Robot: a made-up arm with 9 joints. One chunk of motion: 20 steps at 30 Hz.
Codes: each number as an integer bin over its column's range. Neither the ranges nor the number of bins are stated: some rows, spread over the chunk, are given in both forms.
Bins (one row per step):
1: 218 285 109 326 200 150 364 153 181
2: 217 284 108 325 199 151 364 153 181
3: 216 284 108 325 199 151 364 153 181
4: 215 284 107 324 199 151 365 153 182
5: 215 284 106 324 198 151 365 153 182
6: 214 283 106 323 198 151 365 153 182
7: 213 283 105 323 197 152 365 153 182
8: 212 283 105 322 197 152 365 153 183
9: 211 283 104 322 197 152 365 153 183
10: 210 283 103 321 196 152 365 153 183
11: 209 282 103 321 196 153 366 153 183
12: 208 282 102 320 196 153 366 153 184
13: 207 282 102 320 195 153 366 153 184
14: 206 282 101 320 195 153 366 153 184
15: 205 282 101 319 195 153 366 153 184
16: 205 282 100 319 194 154 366 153 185
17: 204 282 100 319 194 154 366 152 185
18: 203 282 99 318 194 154 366 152 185
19: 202 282 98 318 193 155 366 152 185
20: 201 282 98 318 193 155 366 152 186
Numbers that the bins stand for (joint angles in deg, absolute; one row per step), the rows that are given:
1: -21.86 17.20 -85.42 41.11 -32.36 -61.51 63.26 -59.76 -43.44
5: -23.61 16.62 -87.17 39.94 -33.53 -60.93 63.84 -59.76 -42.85
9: -25.95 16.03 -88.33 38.77 -34.11 -60.35 63.84 -59.76 -42.27
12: -27.70 15.45 -89.50 37.61 -34.69 -59.76 64.43 -59.76 -41.69
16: -29.44 15.45 -90.66 37.02 -35.86 -59.18 64.43 -59.76 -41.11
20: -31.78 15.45 -91.83 36.44 -36.44 -58.60 64.43 -60.35 -40.52
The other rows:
2: -22.45 16.62 -86.00 40.52 -32.94 -60.93 63.26 -59.76 -43.44
3: -23.03 16.62 -86.00 40.52 -32.94 -60.93 63.26 -59.76 -43.44
4: -23.61 16.62 -86.58 39.94 -32.94 -60.93 63.84 -59.76 -42.85
6: -24.20 16.03 -87.17 39.36 -33.53 -60.93 63.84 -59.76 -42.85
7: -24.78 16.03 -87.75 39.36 -34.11 -60.35 63.84 -59.76 -42.85
8: -25.36 16.03 -87.75 38.77 -34.11 -60.35 63.84 -59.76 -42.27
10: -26.53 16.03 -88.92 38.19 -34.69 -60.35 63.84 -59.76 -42.27
11: -27.11 15.45 -88.92 38.19 -34.69 -59.76 64.43 -59.76 -42.27
13: -28.28 15.45 -89.50 37.61 -35.27 -59.76 64.43 -59.76 -41.69
14: -28.86 15.45 -90.08 37.61 -35.27 -59.76 64.43 -59.76 -41.69
15: -29.44 15.45 -90.08 37.02 -35.27 -59.76 64.43 -59.76 -41.69
17: -30.03 15.45 -90.66 37.02 -35.86 -59.18 64.43 -60.35 -41.11
18: -30.61 15.45 -91.25 36.44 -35.86 -59.18 64.43 -60.35 -41.11
19: -31.19 15.45 -91.83 36.44 -36.44 -58.60 64.43 -60.35 -41.11

